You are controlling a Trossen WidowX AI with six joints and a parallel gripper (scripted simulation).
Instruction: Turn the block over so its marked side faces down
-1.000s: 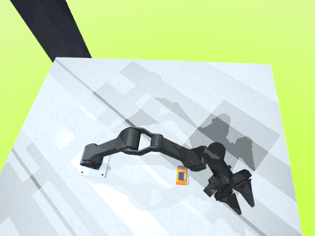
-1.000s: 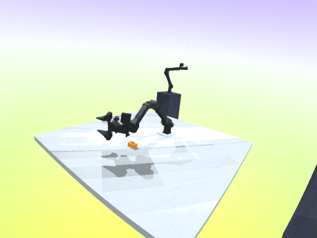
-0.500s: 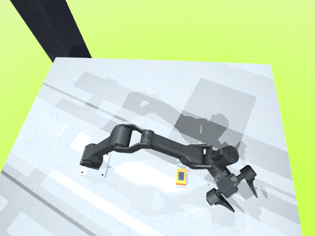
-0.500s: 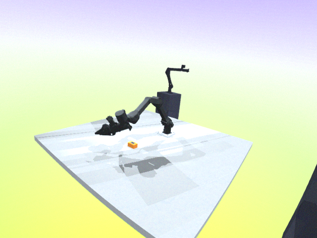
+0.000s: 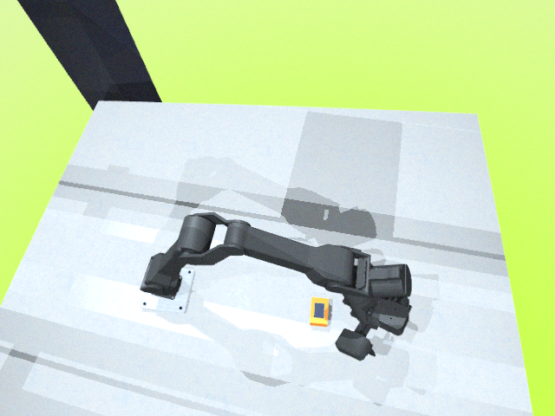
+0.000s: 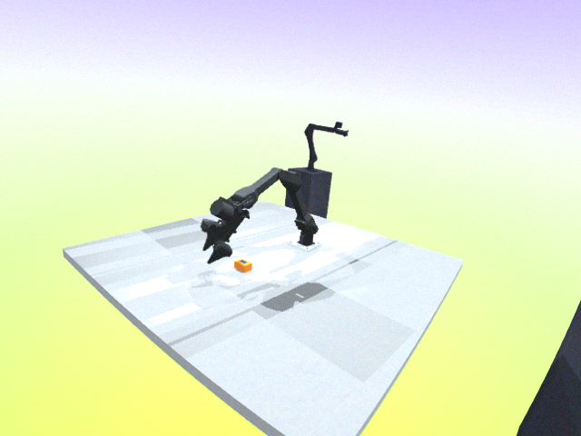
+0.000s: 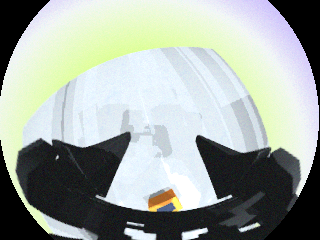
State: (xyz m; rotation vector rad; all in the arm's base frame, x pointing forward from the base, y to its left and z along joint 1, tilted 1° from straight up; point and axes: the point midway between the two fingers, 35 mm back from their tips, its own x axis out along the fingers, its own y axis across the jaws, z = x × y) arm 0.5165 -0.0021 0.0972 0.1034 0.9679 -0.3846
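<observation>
My gripper tip is now 150 mm past the orange block, 50 mm above it and 40 mm to the right of it.
</observation>
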